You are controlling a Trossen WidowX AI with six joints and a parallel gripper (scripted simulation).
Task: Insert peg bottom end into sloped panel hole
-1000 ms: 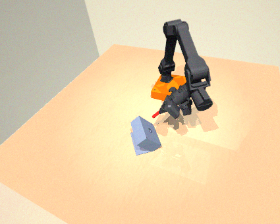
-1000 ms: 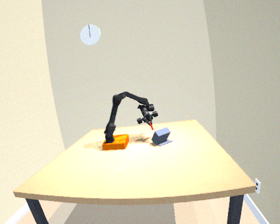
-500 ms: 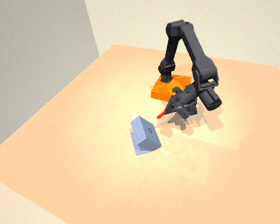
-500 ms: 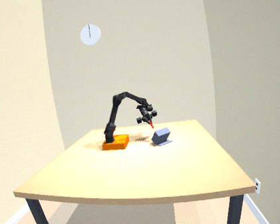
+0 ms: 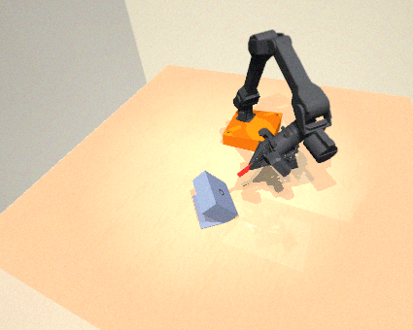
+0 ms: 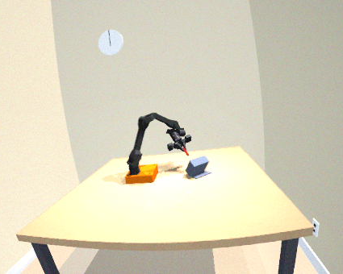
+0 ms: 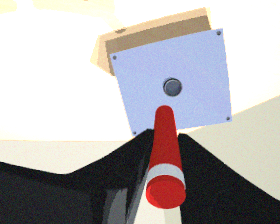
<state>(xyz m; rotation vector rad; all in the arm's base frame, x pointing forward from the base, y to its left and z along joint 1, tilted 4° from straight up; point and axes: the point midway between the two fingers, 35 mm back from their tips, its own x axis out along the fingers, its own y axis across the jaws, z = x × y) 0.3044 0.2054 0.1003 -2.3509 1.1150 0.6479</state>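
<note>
Now: gripper tip 90 mm short of the sloped panel, 90 mm above it and 70 mm to the left of it. The rest, counted from my gripper tip: red peg 10 mm to the left, 10 mm behind, 10 mm above.
</note>
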